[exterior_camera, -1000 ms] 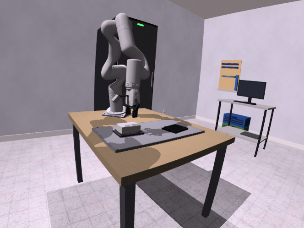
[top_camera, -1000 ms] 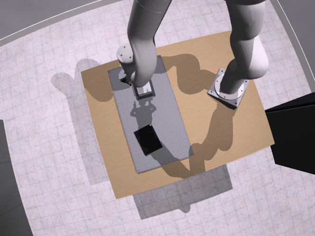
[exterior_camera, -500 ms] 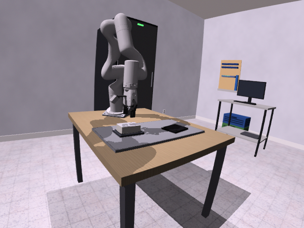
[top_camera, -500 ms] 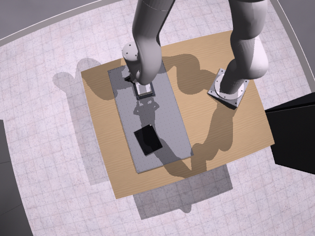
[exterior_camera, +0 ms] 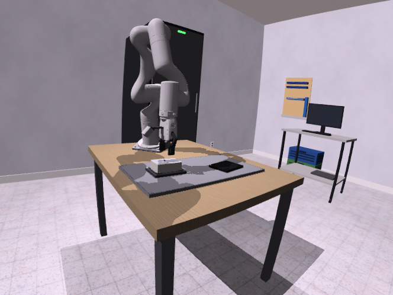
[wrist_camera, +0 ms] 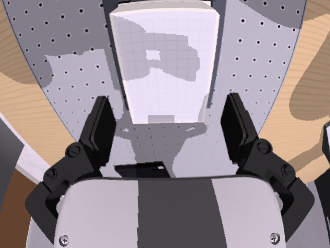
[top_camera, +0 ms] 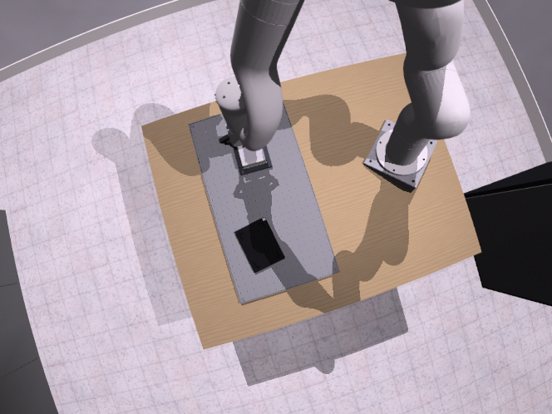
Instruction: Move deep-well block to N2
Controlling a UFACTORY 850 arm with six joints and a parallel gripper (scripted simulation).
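My gripper is now 7 cm above the white deep-well block. From my hand the other things lie so: plate nest N1: 10 cm below; plate nest N2: 8 cm ahead, 34 cm to the left, 10 cm below.
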